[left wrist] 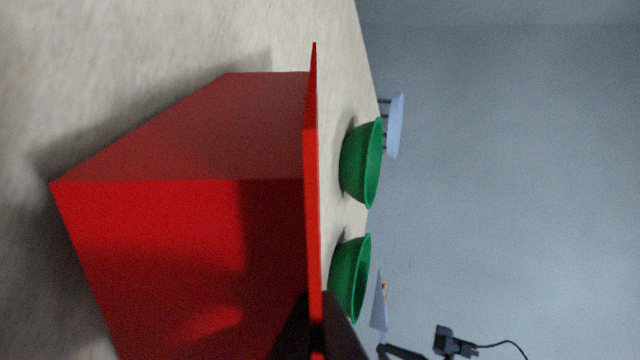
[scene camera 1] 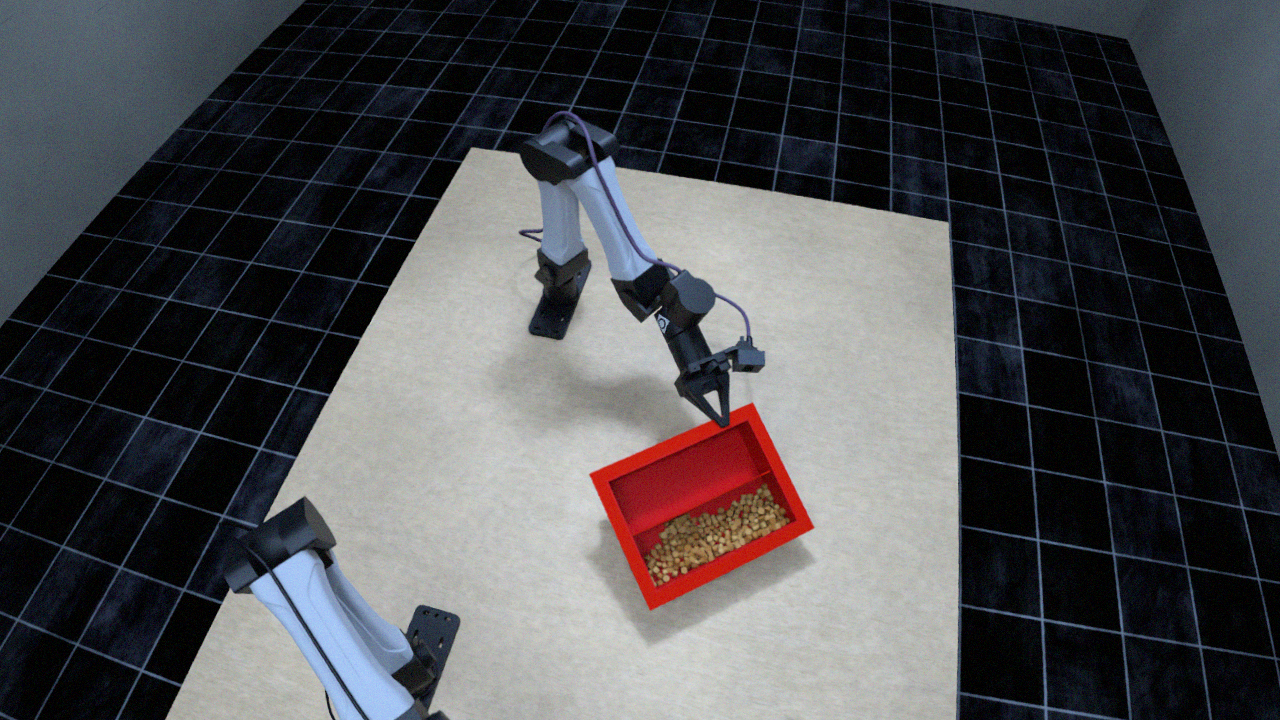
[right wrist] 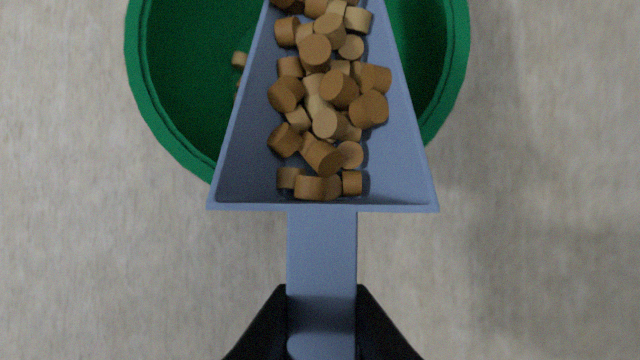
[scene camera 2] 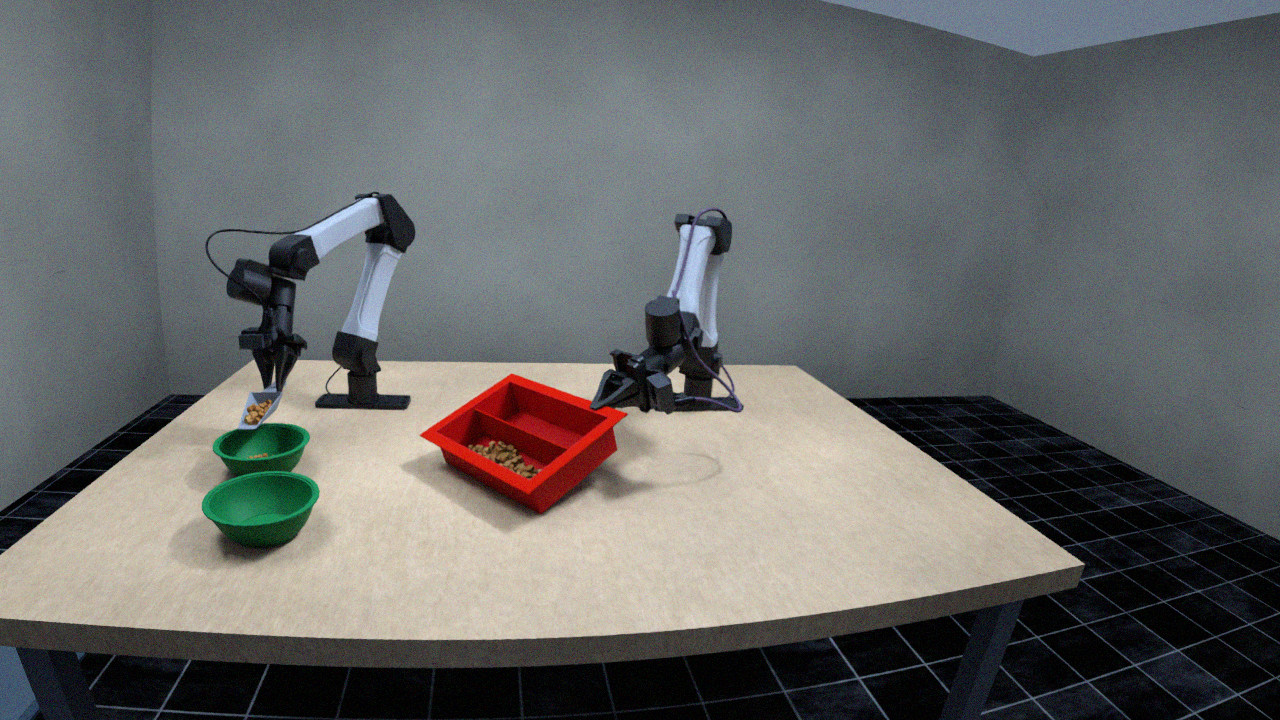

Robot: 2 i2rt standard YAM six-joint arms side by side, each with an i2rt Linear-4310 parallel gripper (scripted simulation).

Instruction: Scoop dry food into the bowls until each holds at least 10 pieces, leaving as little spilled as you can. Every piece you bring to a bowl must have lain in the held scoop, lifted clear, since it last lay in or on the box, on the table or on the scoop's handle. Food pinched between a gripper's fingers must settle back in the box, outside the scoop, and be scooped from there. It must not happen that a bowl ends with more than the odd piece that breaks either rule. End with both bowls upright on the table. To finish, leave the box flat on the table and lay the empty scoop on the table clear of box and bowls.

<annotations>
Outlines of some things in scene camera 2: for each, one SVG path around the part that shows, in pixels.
A red box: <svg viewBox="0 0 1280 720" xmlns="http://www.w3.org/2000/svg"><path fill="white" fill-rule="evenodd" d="M420 434L422 438L440 447L446 463L541 515L618 450L613 426L628 414L607 406L597 411L590 409L592 403L590 400L511 373ZM468 447L472 444L474 446L483 445L489 447L489 442L494 441L495 445L499 441L506 445L512 444L514 449L519 451L517 456L522 456L526 466L532 464L534 469L543 470L529 480L468 449Z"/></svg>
A grey-blue scoop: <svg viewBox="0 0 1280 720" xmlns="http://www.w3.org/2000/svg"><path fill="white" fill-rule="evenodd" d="M276 382L261 393L249 394L238 430L256 430L277 410L283 392L276 392ZM272 401L271 408L258 425L248 426L248 424L244 423L245 416L249 414L247 412L248 407L253 404L259 406L259 404L265 403L268 400Z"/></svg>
A green bowl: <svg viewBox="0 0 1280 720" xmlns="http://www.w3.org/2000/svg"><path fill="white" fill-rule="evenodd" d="M309 432L302 427L292 424L262 423L256 430L238 430L237 428L221 435L213 443L213 451L221 458L227 468L237 476L264 471L291 472L299 463L305 449L304 446L310 440ZM268 454L268 457L254 458L254 455L263 455L263 453Z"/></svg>
</annotations>
